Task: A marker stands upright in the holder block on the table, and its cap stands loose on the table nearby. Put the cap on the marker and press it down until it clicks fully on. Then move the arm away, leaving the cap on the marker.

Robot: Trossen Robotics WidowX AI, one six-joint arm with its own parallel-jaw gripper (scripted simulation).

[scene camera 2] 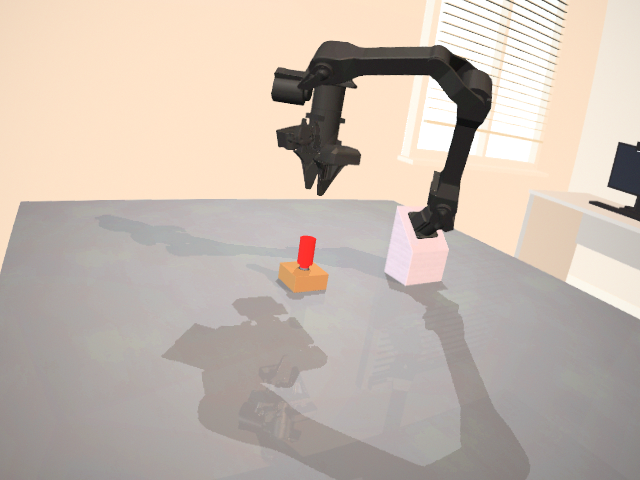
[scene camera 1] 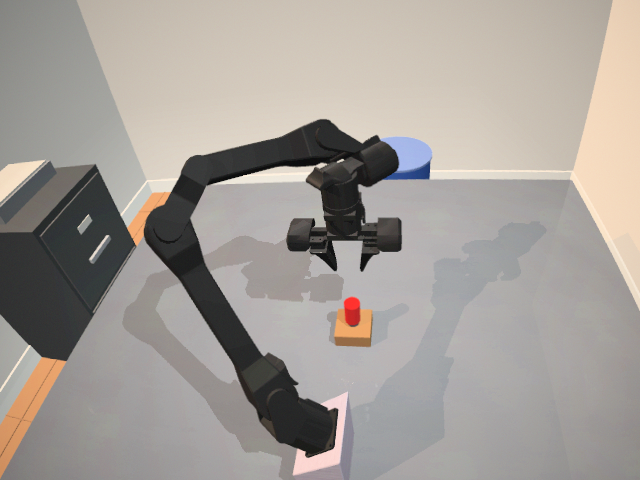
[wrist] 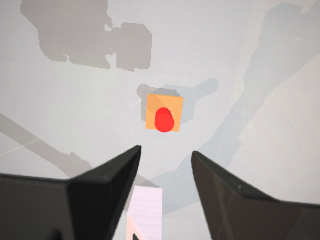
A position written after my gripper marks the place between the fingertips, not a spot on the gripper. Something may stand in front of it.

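Note:
I can see my gripper [scene camera 1: 348,269]. Here is my gripper [scene camera 2: 313,192] again, and in the wrist view too there is the gripper [wrist: 166,152].

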